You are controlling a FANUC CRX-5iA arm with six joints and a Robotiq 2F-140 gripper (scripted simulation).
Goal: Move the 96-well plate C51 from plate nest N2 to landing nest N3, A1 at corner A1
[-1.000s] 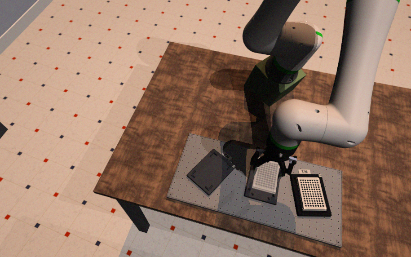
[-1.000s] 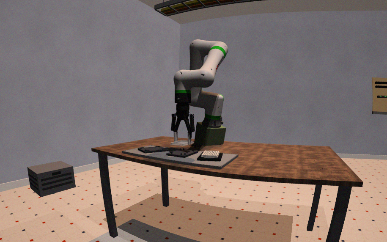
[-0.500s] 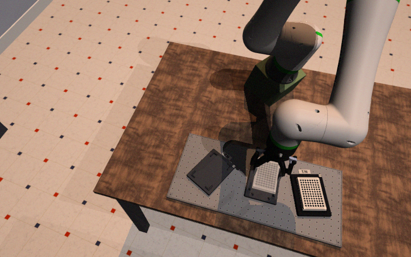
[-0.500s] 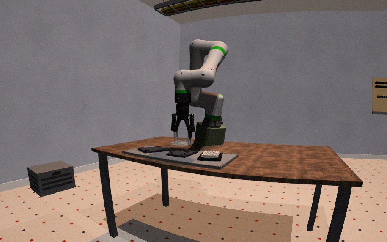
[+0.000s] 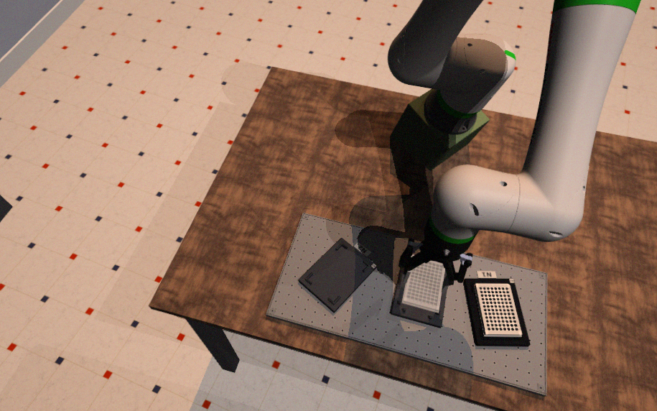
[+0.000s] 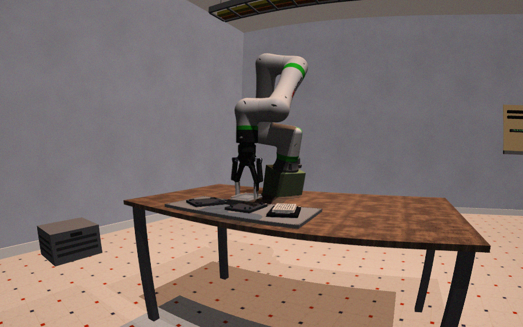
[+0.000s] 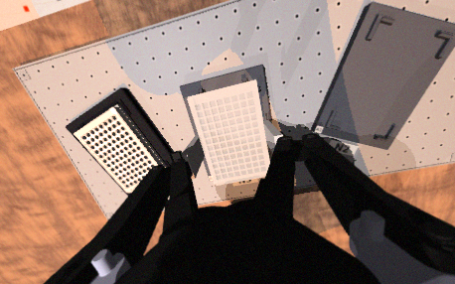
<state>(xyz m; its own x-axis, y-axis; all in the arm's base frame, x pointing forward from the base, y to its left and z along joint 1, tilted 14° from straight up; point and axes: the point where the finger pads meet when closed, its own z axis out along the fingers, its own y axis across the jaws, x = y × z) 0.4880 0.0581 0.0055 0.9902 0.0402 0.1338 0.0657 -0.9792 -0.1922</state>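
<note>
My hand is 7 cm above the landing nest N3. The rest, counted from my hand: N1 label: 15 cm to the left, 10 cm behind, 7 cm below; then N3 label: 10 cm behind, 7 cm below, 1 cm to the right; then white 96-well plate C51: 2 cm below.
</note>
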